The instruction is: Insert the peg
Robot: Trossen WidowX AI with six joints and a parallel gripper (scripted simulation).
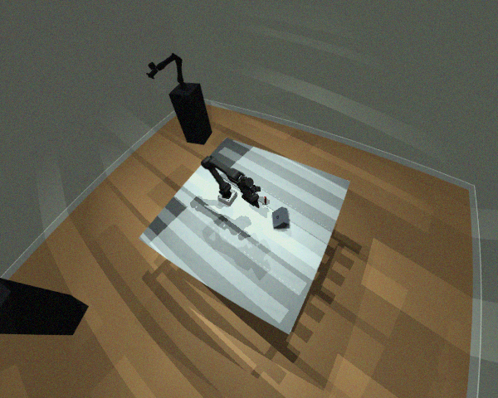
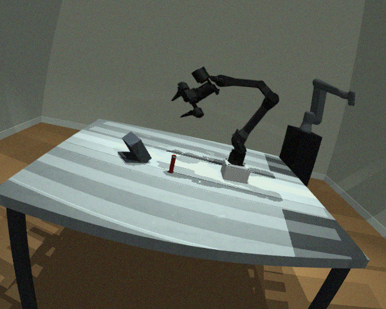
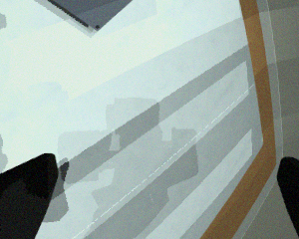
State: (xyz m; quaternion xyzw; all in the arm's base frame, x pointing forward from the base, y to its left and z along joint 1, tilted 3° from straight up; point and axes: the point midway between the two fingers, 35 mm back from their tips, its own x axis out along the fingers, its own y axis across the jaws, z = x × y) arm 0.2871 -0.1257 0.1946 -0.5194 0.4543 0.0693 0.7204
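My gripper tip is 200 mm to the right of the red square-sided peg, 190 mm above it and 10 mm short of it. Also, from my gripper tip: grey sloped panel (200 mm below, 160 mm ahead, 70 mm to the left).
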